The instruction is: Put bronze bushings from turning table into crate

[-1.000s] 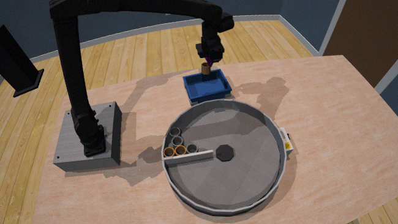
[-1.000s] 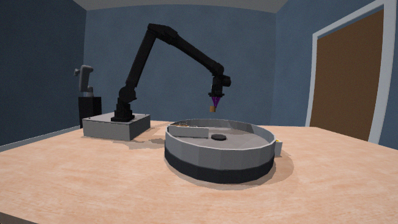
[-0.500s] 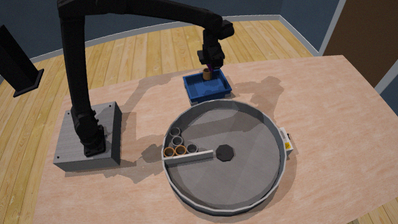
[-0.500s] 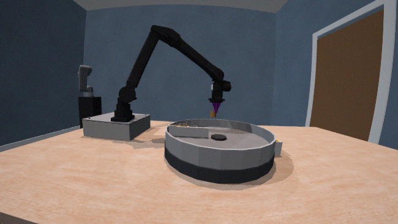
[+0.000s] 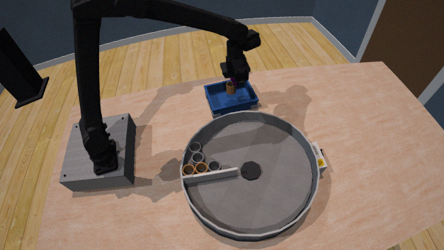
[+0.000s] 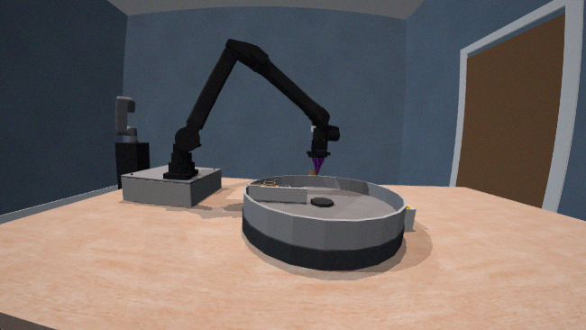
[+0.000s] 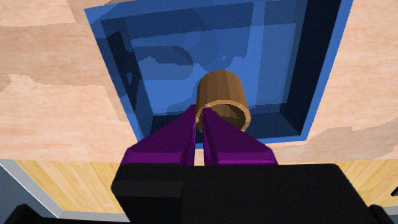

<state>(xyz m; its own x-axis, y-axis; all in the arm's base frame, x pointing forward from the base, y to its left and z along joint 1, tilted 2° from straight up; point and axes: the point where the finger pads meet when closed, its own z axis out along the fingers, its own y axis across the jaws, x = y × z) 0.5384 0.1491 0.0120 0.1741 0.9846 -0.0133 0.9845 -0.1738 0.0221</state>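
Right now the blue crate is 6 cm below my hand and 2 cm behind it. Round my hand: turning table: 35 cm to the right, 9 cm behind, 3 cm below.
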